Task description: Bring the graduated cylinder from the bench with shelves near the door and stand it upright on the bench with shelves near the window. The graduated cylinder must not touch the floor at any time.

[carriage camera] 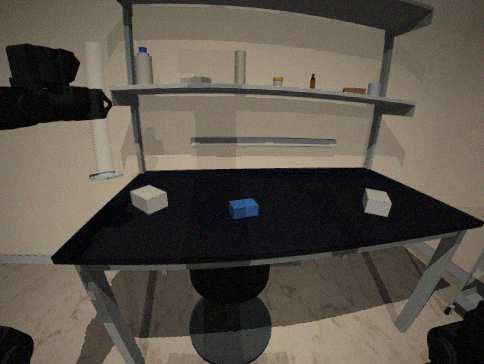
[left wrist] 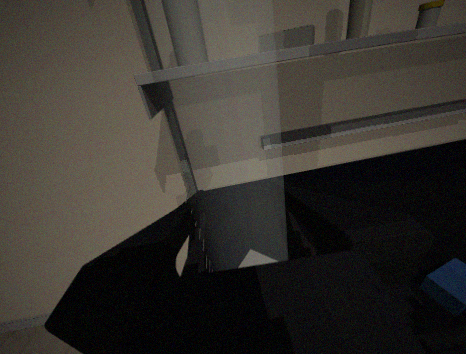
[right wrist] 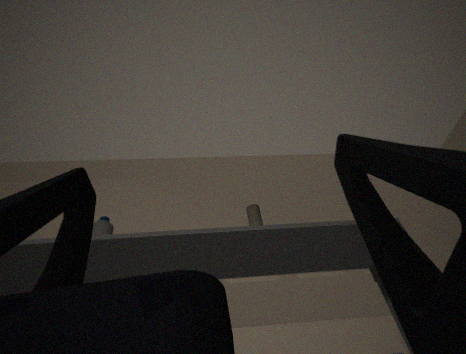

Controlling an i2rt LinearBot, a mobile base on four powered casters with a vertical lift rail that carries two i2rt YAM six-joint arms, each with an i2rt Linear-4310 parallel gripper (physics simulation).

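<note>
The clear graduated cylinder is upright, with its flat base hanging in the air just beyond the bench's back left corner in the carriage view. My left gripper is shut on it around the middle of its tube. A bench with shelves has a black top and a grey lower shelf; the frames do not show whether it is the door or the window one. My right gripper is open and empty, its fingers wide apart in the right wrist view.
On the bench top are a white block at the left, a blue block in the middle and another white block at the right. A blue-capped bottle stands on the lower shelf. A stool is under the bench.
</note>
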